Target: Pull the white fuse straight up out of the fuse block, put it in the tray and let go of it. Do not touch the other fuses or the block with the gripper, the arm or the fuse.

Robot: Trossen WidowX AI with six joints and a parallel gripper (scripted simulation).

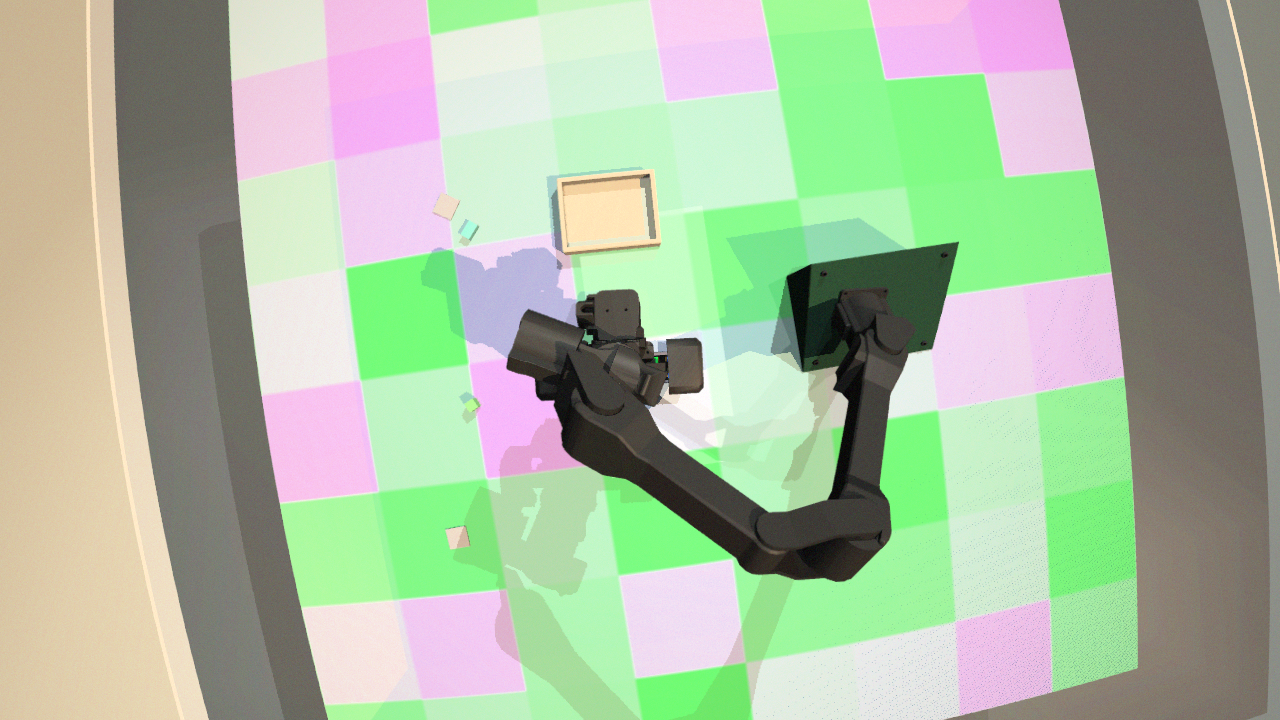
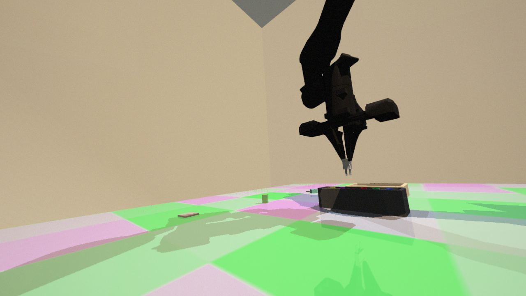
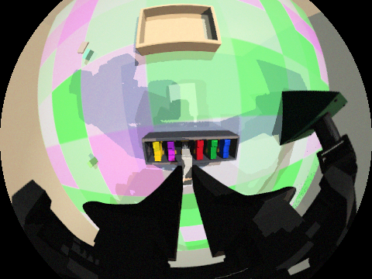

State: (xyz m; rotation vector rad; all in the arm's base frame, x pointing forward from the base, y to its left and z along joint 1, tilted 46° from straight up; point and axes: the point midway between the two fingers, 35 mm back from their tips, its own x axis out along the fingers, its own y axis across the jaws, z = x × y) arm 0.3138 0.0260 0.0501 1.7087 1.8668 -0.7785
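My gripper tip is 21 cm to the left of the beige tray and 9 cm above it. Round my gripper tip: green cube: 21 cm ahead, 4 cm to the left, 8 cm below; teal bit: 20 cm ahead, 20 cm to the right, 9 cm below; white fuse: 1 cm below.
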